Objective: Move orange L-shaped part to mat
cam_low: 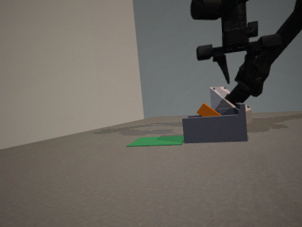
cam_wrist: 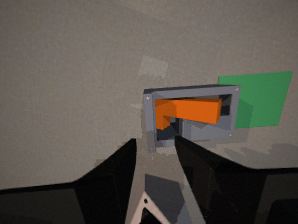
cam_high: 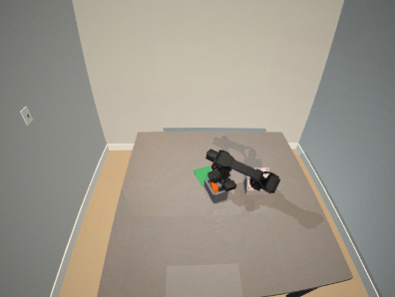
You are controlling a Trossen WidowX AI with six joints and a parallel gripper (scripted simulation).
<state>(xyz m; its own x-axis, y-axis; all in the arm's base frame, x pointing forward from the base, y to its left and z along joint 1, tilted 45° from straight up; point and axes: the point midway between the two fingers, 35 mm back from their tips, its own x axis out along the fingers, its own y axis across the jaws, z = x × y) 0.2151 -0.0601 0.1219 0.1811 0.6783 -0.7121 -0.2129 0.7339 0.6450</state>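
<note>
Now: gripper tip 4 cm to the left of the orange L-shaped part and 10 cm above it. Round my gripper tip: green mat (4 cm ahead, 22 cm to the right, 16 cm below).
</note>
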